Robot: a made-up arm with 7 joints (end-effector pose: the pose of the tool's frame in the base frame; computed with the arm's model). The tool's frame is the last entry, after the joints. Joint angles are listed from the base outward.
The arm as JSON. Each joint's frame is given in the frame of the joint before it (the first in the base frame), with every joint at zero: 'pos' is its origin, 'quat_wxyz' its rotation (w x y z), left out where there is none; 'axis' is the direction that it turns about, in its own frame. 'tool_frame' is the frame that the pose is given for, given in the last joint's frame.
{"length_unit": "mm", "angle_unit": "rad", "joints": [
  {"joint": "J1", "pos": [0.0, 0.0, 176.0], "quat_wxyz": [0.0, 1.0, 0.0, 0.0], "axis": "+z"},
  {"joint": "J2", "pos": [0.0, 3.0, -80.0], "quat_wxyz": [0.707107, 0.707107, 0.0, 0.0], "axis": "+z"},
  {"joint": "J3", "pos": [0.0, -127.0, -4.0], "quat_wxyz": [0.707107, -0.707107, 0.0, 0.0], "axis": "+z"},
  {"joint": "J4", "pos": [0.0, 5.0, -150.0], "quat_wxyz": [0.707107, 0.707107, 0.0, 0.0], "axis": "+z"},
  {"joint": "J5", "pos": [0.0, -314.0, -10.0], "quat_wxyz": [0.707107, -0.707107, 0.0, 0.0], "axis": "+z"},
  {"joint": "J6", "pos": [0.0, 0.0, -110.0], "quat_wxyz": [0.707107, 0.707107, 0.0, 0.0], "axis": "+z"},
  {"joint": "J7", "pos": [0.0, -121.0, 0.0], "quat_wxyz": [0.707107, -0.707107, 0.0, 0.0], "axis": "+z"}
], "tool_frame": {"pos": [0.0, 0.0, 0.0]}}
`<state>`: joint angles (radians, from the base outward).
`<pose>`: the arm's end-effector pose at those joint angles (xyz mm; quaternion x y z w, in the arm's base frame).
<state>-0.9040 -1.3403 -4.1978 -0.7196 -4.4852 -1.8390 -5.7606</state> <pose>-445.5 -320.1 588.5 -0.1779 -0.8826 -0.0886 0.4260</pose>
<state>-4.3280 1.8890 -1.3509 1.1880 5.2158 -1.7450 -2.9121</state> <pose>139.6 -483.9 -78.1 0.2759 0.0167 0.9372 0.2126</pose>
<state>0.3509 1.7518 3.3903 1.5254 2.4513 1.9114 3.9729</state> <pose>470.5 10.2 527.5 -0.1200 -0.4173 0.5148 0.7392</pose>
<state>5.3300 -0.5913 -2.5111 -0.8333 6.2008 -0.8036 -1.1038</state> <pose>195.9 -147.6 919.1 0.6643 -0.5158 -0.3018 0.4490</pose>
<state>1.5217 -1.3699 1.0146 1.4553 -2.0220 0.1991 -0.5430</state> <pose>-473.7 262.2 609.5 0.8386 0.3740 0.3554 0.1748</pose>
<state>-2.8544 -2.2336 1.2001 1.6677 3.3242 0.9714 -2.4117</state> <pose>489.4 347.0 199.6 -0.4230 -0.4855 0.6489 0.4054</pose>
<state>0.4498 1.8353 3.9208 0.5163 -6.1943 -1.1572 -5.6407</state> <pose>708.1 -238.4 152.7 -0.4615 -0.0763 0.2981 0.8321</pose>
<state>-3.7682 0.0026 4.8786 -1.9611 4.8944 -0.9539 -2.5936</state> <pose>-304.6 359.0 328.4 -0.3135 0.4717 -0.5085 0.6486</pose>
